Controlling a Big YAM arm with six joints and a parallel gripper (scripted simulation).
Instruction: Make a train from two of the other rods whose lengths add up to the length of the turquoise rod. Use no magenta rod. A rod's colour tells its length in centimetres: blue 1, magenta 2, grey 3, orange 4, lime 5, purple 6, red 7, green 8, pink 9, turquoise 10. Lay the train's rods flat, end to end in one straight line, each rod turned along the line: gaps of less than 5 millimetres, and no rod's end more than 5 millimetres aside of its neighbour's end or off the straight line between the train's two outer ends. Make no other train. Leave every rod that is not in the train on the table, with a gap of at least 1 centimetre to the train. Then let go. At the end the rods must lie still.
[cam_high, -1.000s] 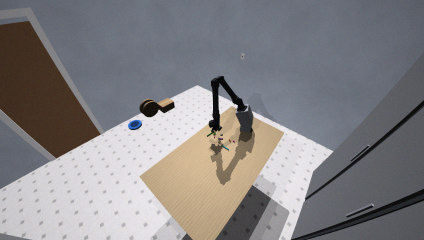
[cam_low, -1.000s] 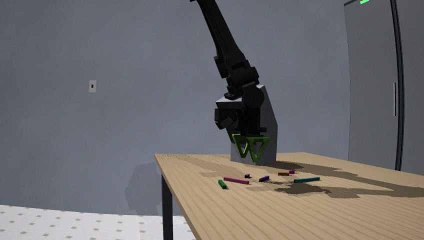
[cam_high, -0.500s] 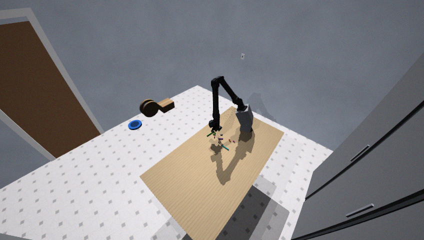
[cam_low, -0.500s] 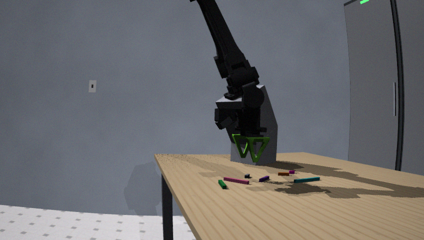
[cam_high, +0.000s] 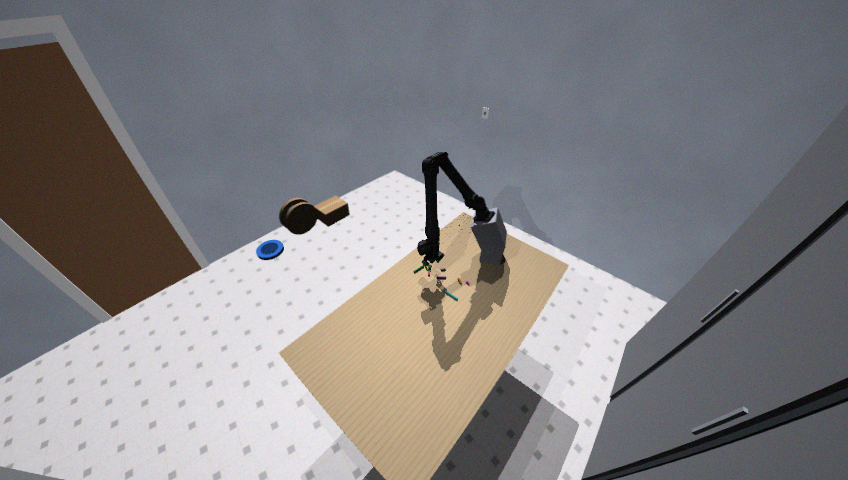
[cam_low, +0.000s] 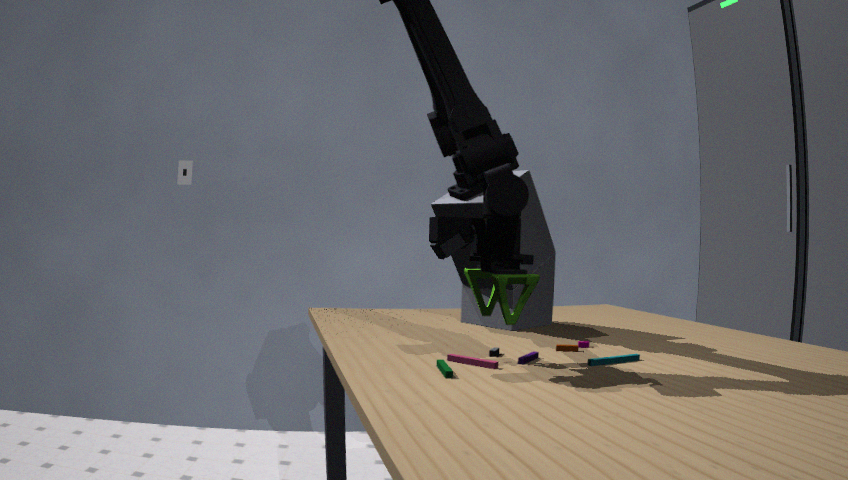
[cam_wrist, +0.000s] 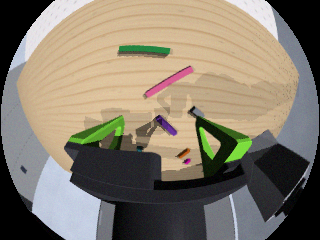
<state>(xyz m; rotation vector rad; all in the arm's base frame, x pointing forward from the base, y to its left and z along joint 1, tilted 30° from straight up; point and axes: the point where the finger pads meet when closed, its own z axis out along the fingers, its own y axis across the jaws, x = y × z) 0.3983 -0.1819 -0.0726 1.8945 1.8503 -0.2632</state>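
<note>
My gripper is now 6 cm past the orange rod, 17 cm to the right of it and 7 cm above it. Also, from my hand: long pink rod (2 cm behind, 3 cm to the right, 7 cm below); then purple rod (1 cm behind, 6 cm to the left, 7 cm below); then small grey rod (8 cm behind, 3 cm to the left, 7 cm below).
</note>
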